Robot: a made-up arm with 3 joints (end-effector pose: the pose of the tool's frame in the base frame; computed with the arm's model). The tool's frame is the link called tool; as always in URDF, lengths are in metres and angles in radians.
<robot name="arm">
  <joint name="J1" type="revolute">
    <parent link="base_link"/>
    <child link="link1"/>
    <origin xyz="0 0 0.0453" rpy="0 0 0"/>
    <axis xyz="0 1 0"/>
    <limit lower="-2.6" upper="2.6" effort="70" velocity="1.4"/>
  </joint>
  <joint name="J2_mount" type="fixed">
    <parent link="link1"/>
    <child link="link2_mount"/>
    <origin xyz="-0.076 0.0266 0.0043" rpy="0 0 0"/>
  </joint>
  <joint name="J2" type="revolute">
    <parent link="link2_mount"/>
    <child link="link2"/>
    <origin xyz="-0.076 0.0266 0.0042" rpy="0 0 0"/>
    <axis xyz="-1 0 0"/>
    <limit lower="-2.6" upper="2.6" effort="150" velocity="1"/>
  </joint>
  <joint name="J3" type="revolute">
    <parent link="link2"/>
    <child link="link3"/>
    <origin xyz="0.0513 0.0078 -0.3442" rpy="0 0 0"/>
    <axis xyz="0 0 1"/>
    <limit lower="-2.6" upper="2.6" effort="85" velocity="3.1"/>
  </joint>
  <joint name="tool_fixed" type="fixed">
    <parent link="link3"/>
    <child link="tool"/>
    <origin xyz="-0.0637 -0.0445 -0.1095" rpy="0 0 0"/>
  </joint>
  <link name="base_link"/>
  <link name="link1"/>
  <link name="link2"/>
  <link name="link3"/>
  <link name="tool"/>
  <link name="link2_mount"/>
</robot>
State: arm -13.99 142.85 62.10
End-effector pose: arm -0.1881 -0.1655 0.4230 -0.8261 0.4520 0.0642 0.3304
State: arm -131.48 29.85 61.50
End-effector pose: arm 0.3235 -0.2328 0.2085 -0.5414 -0.7030 0.0012 0.4613
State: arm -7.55 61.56 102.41
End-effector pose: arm -0.0211 -0.3671 -0.1271 -0.3640 0.3625 0.6470 0.5634
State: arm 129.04 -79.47 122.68
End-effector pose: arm -0.0563 0.4953 0.1281 0.7410 0.0916 0.0135 0.6650
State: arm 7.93 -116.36 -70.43
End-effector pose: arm -0.1269 0.4362 0.3228 0.6715 0.5186 -0.3513 0.3959
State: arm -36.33 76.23 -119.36
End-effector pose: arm 0.0207 -0.3672 -0.1656 -0.0843 -0.6301 -0.7425 0.2113
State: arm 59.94 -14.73 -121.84
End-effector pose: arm -0.4062 0.2511 -0.0686 -0.3790 0.3378 -0.7820 0.3616
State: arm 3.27 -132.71 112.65
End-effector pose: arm -0.0184 0.4095 0.3382 0.5172 -0.7557 0.3191 0.2440
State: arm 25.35 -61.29 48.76
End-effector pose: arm -0.2145 0.4178 -0.1522 0.5309 -0.0333 0.2446 0.8107
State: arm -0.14 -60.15 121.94
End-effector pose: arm -0.0287 0.4354 -0.1918 0.2423 -0.4387 0.7569 0.4194
